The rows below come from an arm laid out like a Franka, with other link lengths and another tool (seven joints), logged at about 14 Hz.
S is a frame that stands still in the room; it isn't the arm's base.
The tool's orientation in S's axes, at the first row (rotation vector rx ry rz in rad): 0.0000 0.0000 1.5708
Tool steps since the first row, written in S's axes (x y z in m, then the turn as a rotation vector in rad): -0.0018 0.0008 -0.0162 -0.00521 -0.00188 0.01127; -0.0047 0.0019 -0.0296 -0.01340 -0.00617 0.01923; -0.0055 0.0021 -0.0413 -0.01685 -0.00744 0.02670; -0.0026 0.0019 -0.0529 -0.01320 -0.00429 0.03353; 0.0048 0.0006 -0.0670 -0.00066 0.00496 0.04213; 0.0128 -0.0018 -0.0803 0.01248 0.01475 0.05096; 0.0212 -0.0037 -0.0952 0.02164 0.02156 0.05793; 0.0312 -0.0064 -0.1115 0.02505 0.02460 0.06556; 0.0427 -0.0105 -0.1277 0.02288 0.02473 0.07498; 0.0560 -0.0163 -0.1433 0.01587 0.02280 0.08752; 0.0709 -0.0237 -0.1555 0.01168 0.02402 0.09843; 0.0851 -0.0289 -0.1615 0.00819 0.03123 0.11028; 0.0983 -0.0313 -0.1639 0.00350 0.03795 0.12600
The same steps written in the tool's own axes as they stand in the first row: 0.0008 0.0018 -0.0162 -0.00188 0.00521 0.01127; 0.0019 0.0047 -0.0296 -0.00617 0.01340 0.01923; 0.0021 0.0055 -0.0413 -0.00744 0.01685 0.02670; 0.0019 0.0026 -0.0529 -0.00429 0.01320 0.03353; 0.0006 -0.0048 -0.0670 0.00496 0.00066 0.04213; -0.0018 -0.0128 -0.0803 0.01475 -0.01248 0.05096; -0.0037 -0.0212 -0.0952 0.02156 -0.02164 0.05793; -0.0064 -0.0312 -0.1115 0.02460 -0.02505 0.06556; -0.0105 -0.0427 -0.1277 0.02473 -0.02288 0.07498; -0.0163 -0.0560 -0.1433 0.02280 -0.01587 0.08752; -0.0237 -0.0709 -0.1555 0.02402 -0.01168 0.09843; -0.0289 -0.0851 -0.1615 0.03123 -0.00819 0.11028; -0.0313 -0.0983 -0.1639 0.03795 -0.00350 0.12600
